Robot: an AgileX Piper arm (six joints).
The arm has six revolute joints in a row. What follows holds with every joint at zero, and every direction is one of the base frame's. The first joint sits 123 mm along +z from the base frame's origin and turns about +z. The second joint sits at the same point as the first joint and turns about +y. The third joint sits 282.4 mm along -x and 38.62 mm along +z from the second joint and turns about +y. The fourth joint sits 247.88 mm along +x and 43.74 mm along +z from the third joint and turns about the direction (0.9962, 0, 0.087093). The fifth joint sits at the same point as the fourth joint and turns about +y. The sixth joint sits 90.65 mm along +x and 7.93 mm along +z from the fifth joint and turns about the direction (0.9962, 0, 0.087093). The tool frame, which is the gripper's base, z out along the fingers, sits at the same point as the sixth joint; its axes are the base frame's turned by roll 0, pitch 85.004 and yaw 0 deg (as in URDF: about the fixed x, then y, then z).
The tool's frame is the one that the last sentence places.
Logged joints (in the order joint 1, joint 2, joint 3, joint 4, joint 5, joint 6), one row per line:
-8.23, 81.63, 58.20, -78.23, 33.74, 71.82
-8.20, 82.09, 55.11, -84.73, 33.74, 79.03
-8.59, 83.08, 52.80, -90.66, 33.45, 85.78
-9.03, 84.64, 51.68, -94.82, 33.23, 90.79
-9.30, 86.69, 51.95, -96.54, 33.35, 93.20
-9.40, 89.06, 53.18, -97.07, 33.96, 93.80
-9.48, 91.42, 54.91, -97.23, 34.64, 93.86
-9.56, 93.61, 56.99, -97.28, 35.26, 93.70
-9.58, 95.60, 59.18, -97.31, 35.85, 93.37
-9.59, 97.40, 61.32, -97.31, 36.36, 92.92
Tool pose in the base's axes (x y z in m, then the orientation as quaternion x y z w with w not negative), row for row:
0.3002, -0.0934, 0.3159, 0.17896, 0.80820, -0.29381, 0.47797
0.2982, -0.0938, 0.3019, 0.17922, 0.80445, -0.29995, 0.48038
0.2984, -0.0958, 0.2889, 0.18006, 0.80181, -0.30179, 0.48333
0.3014, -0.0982, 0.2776, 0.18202, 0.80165, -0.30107, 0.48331
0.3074, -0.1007, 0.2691, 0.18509, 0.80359, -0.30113, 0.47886
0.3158, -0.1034, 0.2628, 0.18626, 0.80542, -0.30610, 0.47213
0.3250, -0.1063, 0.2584, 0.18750, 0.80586, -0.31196, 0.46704
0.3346, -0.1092, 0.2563, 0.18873, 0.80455, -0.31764, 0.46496
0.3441, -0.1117, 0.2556, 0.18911, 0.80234, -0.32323, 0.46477
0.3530, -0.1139, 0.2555, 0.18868, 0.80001, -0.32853, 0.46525
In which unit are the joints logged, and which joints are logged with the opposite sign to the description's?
The joints are logged in degrees. Opposite sign: joint 3.
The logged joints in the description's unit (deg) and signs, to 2 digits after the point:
-8.23, 81.63, -58.20, -78.23, 33.74, 71.82
-8.20, 82.09, -55.11, -84.73, 33.74, 79.03
-8.59, 83.08, -52.80, -90.66, 33.45, 85.78
-9.03, 84.64, -51.68, -94.82, 33.23, 90.79
-9.30, 86.69, -51.95, -96.54, 33.35, 93.20
-9.40, 89.06, -53.18, -97.07, 33.96, 93.80
-9.48, 91.42, -54.91, -97.23, 34.64, 93.86
-9.56, 93.61, -56.99, -97.28, 35.26, 93.70
-9.58, 95.60, -59.18, -97.31, 35.85, 93.37
-9.59, 97.40, -61.32, -97.31, 36.36, 92.92

